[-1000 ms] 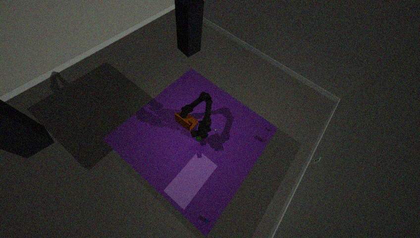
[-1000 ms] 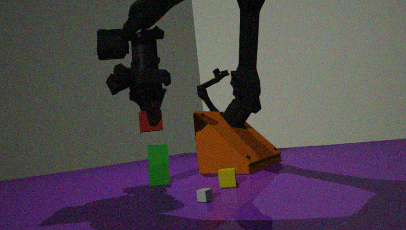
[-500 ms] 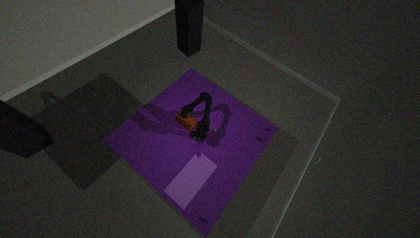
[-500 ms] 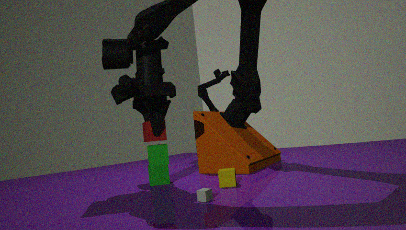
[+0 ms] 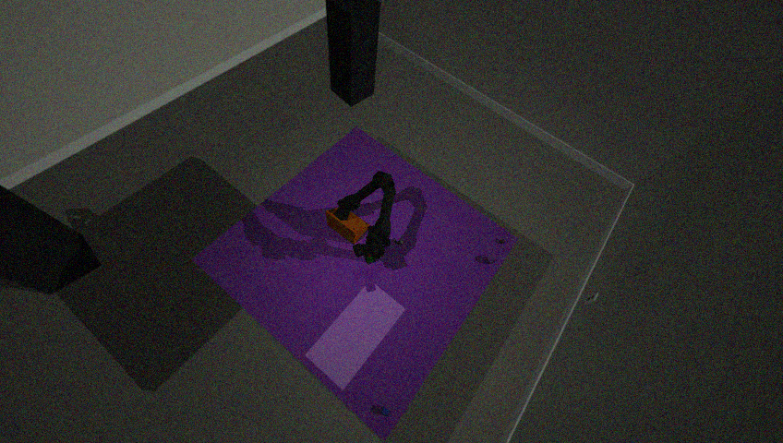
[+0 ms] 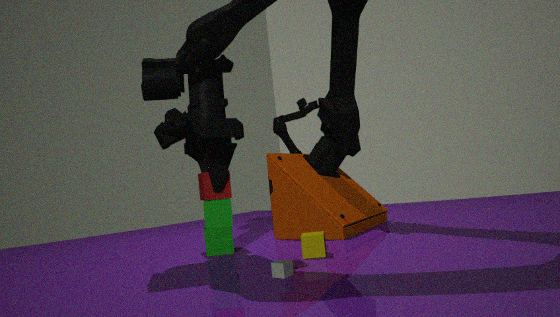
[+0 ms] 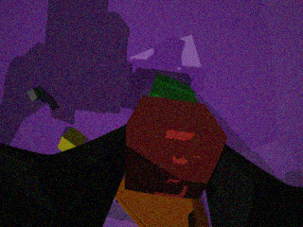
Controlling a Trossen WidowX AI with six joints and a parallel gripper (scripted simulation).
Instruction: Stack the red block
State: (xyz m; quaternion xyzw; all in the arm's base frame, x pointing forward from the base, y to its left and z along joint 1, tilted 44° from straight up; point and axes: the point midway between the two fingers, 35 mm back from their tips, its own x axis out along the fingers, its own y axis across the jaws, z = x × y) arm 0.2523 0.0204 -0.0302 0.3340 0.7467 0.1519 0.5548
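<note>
My gripper tip is 1 cm below the red block. Round my gripper tip: small white cube (5 cm ahead, 20 cm to the left, 9 cm below); yellow block (4 cm behind, 16 cm to the left, 8 cm below).
</note>
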